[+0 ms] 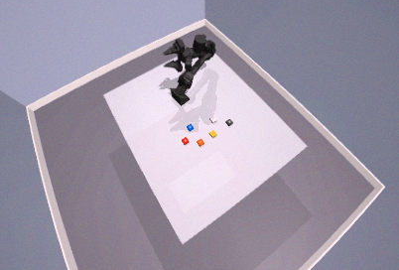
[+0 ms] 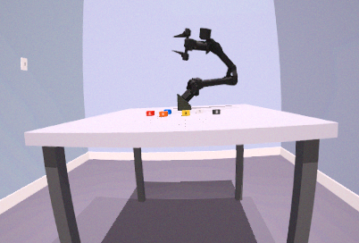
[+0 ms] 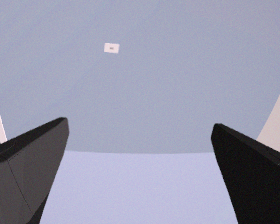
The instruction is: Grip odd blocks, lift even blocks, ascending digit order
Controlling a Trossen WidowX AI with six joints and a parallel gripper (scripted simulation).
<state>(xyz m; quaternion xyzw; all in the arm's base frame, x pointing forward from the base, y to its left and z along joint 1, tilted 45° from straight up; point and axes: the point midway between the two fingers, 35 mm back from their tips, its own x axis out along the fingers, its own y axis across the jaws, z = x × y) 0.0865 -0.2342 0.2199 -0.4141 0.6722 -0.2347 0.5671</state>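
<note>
My gripper tip is now 38 cm above the orange block, 34 cm short of it and 1 cm to the right of it. From my gripper tip the other things lie so: white block: 38 cm below, 25 cm ahead, 16 cm to the left; red block: 38 cm below, 29 cm ahead, 7 cm to the right; blue block: 38 cm below, 22 cm ahead.
</note>
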